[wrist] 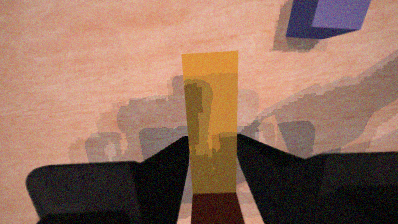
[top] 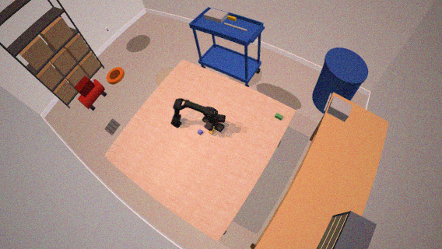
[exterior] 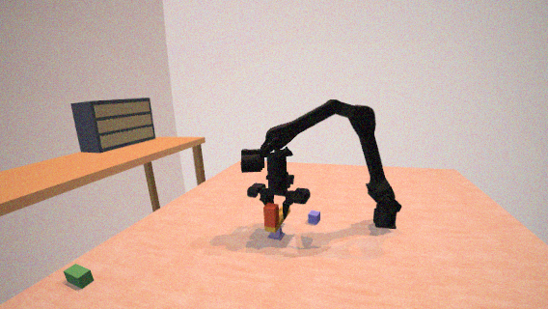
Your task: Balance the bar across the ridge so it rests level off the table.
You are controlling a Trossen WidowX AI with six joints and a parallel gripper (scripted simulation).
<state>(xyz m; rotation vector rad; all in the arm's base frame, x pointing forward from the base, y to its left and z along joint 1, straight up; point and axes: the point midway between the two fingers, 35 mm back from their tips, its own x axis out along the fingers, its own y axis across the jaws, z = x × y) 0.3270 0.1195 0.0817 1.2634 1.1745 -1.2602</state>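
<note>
Right now my gripper tip is 100 mm past the purple cube, 80 mm to the left of it and 30 mm above it. Round my gripper tip: green block: 410 mm ahead, 380 mm to the left, 30 mm below.
</note>
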